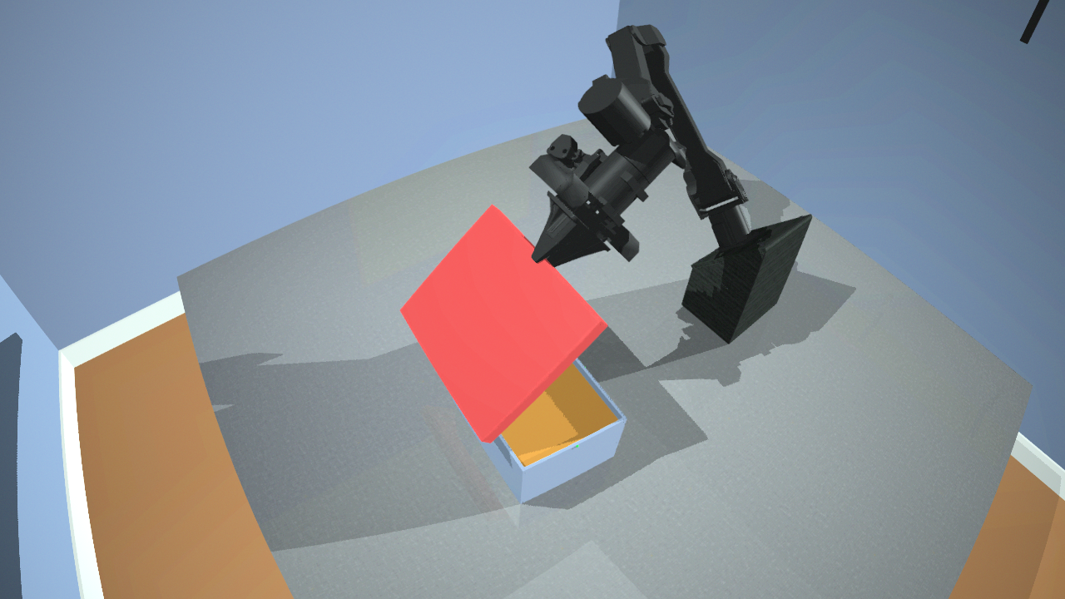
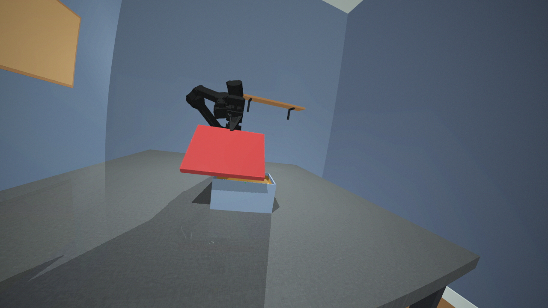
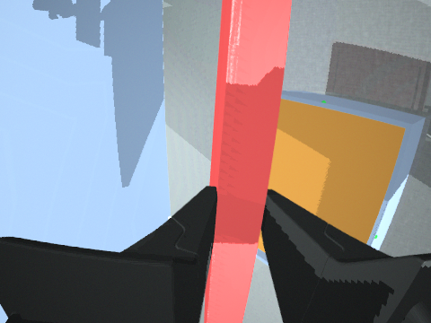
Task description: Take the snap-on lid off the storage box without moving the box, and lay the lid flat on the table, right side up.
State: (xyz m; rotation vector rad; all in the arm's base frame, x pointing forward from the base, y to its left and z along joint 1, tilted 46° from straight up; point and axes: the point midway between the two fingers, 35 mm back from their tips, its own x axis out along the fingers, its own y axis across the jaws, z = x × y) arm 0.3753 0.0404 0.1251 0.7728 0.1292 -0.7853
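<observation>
Now: the red lid 7 cm ahead of my gripper tip, 1 cm to the right of it and 5 cm below it. Round my gripper tip: pale blue storage box: 5 cm ahead, 6 cm to the left, 18 cm below.
</observation>
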